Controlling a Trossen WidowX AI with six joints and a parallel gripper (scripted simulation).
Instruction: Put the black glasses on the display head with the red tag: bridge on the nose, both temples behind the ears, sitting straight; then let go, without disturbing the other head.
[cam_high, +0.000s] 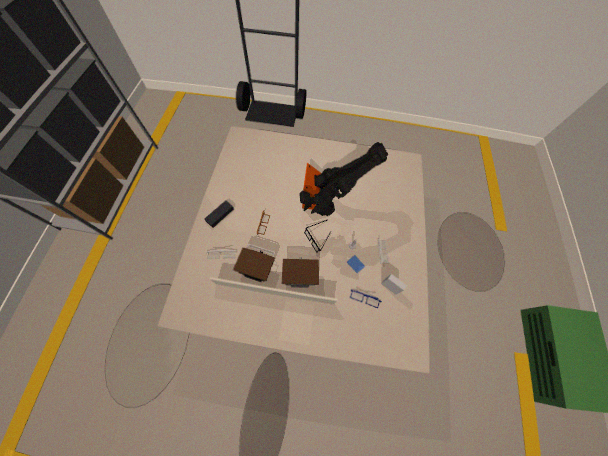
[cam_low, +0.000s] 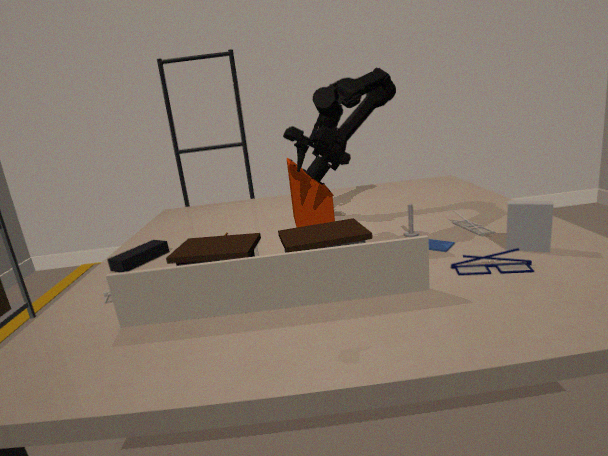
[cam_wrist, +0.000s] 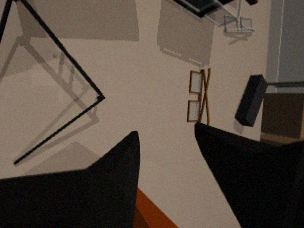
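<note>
Now: gripper tip 110 mm short of the grey post, 250 mm to the right of it and 160 mm above it. From my gripper tip the other things lie so: blue card 210 mm ahead, 260 mm to the left, 180 mm below; low white wall 360 mm ahead, 160 mm to the right, 130 mm below; black case 70 mm behind, 490 mm to the right, 170 mm below.
</note>
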